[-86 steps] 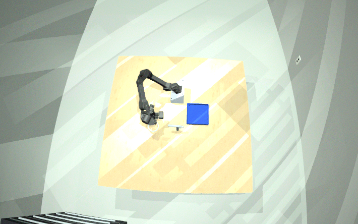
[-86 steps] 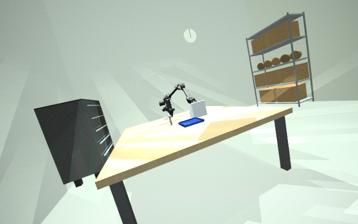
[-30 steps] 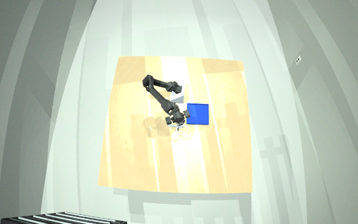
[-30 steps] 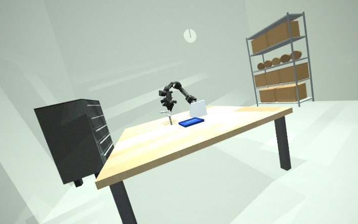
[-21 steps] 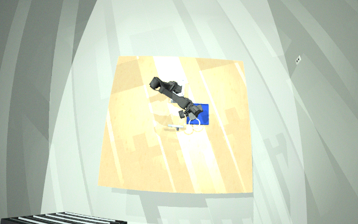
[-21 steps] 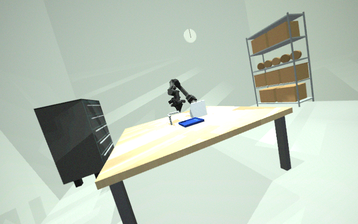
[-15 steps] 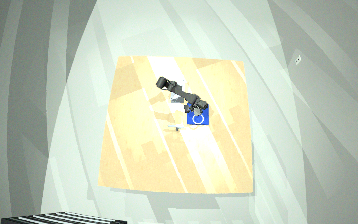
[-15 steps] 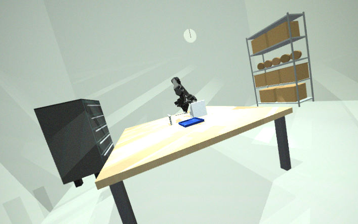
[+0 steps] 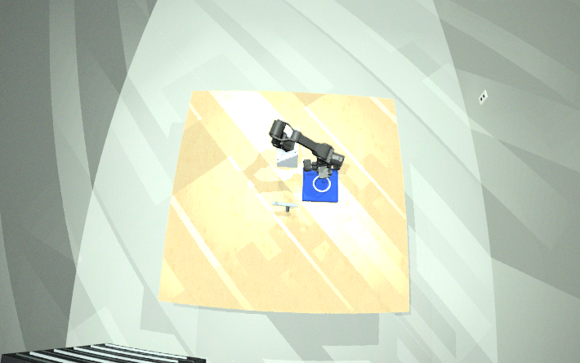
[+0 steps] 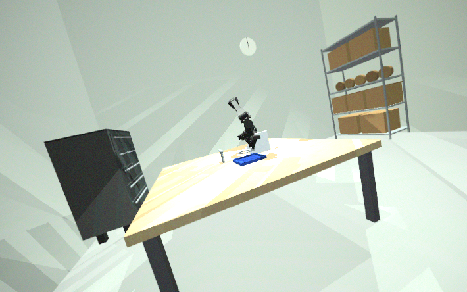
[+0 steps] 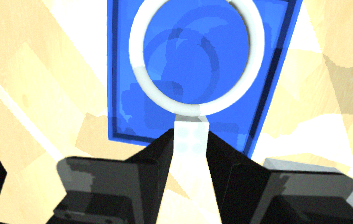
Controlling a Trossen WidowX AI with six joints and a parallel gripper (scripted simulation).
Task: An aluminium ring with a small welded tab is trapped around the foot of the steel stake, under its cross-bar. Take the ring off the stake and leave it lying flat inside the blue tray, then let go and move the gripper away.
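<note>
Now: the aluminium ring 5 cm ahead of my gripper tip and 1 cm to the left of it. Round my gripper tip: blue tray: 4 cm ahead, 1 cm to the left, 6 cm below.
</note>
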